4 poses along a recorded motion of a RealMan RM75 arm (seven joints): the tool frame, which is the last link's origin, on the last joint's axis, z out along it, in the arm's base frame.
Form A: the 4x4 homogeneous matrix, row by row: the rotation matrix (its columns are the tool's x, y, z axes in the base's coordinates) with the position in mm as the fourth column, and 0 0 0 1 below. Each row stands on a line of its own.
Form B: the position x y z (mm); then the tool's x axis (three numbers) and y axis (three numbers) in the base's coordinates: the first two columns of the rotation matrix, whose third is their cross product. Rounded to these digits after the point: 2 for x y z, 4 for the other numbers.
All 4 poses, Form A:
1:
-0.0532 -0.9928 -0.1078 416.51
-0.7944 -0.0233 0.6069 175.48
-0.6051 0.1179 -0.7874 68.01
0 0 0 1
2:
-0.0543 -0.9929 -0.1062 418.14
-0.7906 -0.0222 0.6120 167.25
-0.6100 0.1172 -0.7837 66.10
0 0 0 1
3:
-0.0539 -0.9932 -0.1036 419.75
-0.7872 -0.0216 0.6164 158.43
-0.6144 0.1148 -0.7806 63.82
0 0 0 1
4:
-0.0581 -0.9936 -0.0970 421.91
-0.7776 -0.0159 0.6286 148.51
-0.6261 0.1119 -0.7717 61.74
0 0 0 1
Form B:
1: 416.51 175.48 68.01 -0.0532 -0.7944 -0.6051 -0.9928 -0.0233 0.1179
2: 418.14 167.25 66.10 -0.0543 -0.7906 -0.6100 -0.9929 -0.0222 0.1172
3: 419.75 158.43 63.82 -0.0539 -0.7872 -0.6144 -0.9932 -0.0216 0.1148
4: 421.91 148.51 61.74 -0.0581 -0.7776 -0.6261 -0.9936 -0.0159 0.1119
